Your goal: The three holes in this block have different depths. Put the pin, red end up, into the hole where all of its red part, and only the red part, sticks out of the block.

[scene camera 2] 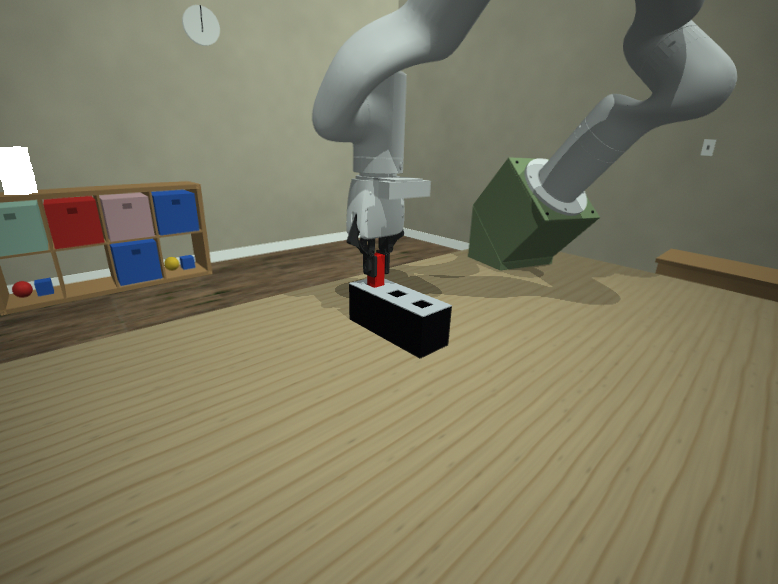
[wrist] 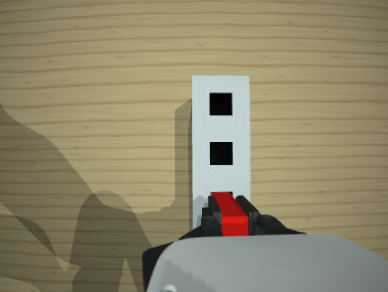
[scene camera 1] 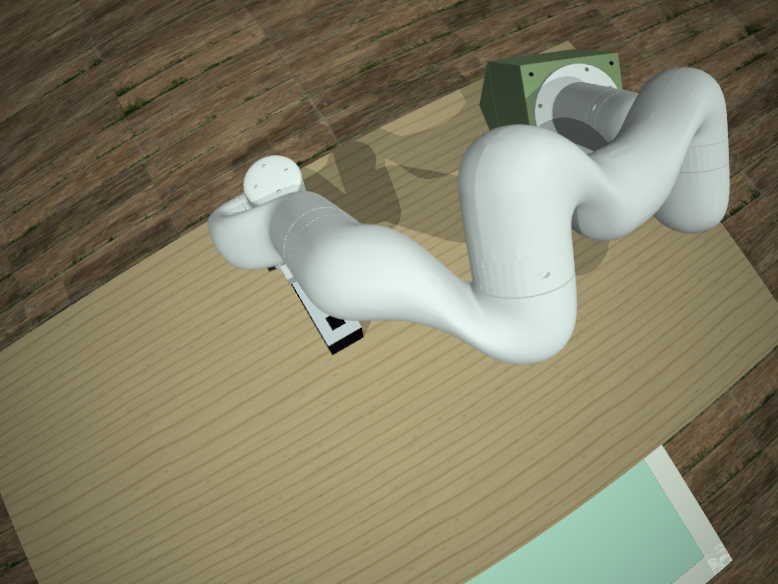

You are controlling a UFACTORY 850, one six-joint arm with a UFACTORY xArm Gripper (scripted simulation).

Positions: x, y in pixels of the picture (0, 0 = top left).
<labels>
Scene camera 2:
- my gripper: 376, 273
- black block: 419, 324
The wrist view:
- my gripper: 225, 209
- pin: 235, 222
</labels>
